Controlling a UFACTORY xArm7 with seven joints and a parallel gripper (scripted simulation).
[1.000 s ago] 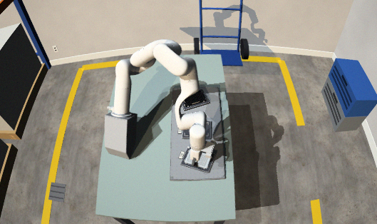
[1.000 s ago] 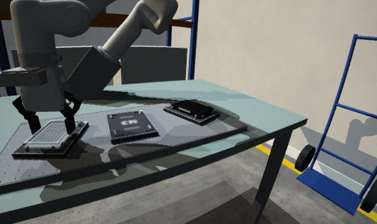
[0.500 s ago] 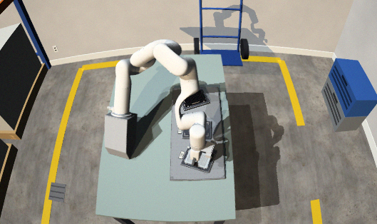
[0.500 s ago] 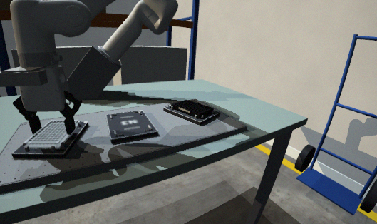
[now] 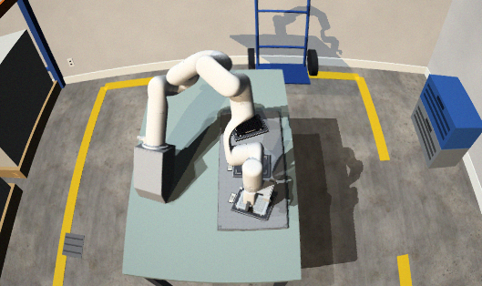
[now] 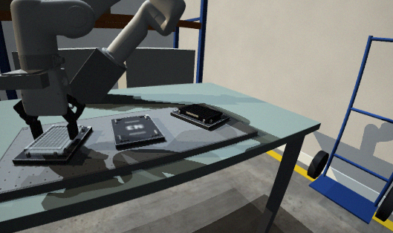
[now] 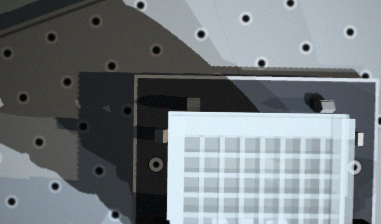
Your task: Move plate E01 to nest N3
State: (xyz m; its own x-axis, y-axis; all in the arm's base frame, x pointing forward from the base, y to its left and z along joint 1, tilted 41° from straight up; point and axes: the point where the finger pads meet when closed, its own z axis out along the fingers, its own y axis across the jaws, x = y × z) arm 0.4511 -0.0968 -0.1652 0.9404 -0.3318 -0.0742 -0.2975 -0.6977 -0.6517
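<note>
Right now my hand is 1 cm above the clear well plate E01. Round my hand: landing nest N3: 1 cm behind, 20 cm to the left, 2 cm below; then nest N1: 2 cm below; then black plate E07: 4 cm behind, 42 cm to the left, 1 cm below.
</note>
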